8 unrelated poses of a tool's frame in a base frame.
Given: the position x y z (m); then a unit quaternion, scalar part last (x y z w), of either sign.
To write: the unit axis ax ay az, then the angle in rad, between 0 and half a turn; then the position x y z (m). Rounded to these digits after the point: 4 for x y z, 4 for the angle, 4 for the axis.
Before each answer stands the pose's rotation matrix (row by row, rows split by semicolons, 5 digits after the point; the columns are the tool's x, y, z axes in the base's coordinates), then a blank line. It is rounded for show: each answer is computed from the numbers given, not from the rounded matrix.
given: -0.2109 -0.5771 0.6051 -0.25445 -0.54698 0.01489 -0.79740
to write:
0.40118 0.30210 0.86475; 0.25461 0.87007 -0.42209; -0.87990 0.38951 0.27214

0.4217 0.9064 -0.0247 1.2956 -0.2109 -0.5771 0.6051
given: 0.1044 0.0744 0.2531 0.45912 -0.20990 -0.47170 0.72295
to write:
0.46689 0.48929 -0.73662; -0.87476 0.13342 -0.46582; -0.12964 0.86186 0.49031

0.6645 -0.3038 -0.6827 1.5255 0.1044 0.0744 0.2531
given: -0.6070 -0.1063 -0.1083 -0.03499 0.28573 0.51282 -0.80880
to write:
0.31075 0.80954 -0.49808; -0.84953 0.47159 0.23645; 0.42631 0.34965 0.83427

0.0595 -0.4859 -0.8720 1.2574 -0.6070 -0.1063 -0.1083
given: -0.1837 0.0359 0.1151 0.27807 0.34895 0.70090 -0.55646
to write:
-0.22606 0.97411 0.00145; -0.58598 -0.13717 0.79863; 0.77815 0.17969 0.60182

-0.3347 -0.4200 -0.8436 1.9614 -0.1837 0.0359 0.1151
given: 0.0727 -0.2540 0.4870 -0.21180 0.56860 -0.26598 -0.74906
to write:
0.21190 -0.63933 -0.73916; 0.15761 0.76879 -0.61977; 0.96450 0.01483 0.26367

0.3197 -0.8583 0.4015 1.4483 0.0727 -0.2540 0.4870
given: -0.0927 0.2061 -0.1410 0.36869 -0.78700 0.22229 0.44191
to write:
-0.33757 -0.77678 -0.53165; -0.38385 0.62931 -0.67574; 0.85948 -0.02403 -0.51060

0.4110 -0.8773 0.2478 2.2261 -0.0927 0.2061 -0.1410
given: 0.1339 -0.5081 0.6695 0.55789 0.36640 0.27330 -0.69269
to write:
0.58212 0.78744 -0.20266; 0.03020 0.22813 0.97316; 0.81254 -0.57261 0.10902

-0.7735 -0.5080 -0.3789 1.6112 0.1339 -0.5081 0.6695
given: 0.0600 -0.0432 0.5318 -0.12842 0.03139 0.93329 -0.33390
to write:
-0.74404 0.61519 -0.26067; -0.63132 -0.77505 -0.02717; -0.21874 0.14435 0.96505

0.1362 -0.0333 -0.9901 2.4607 0.0600 -0.0432 0.5318
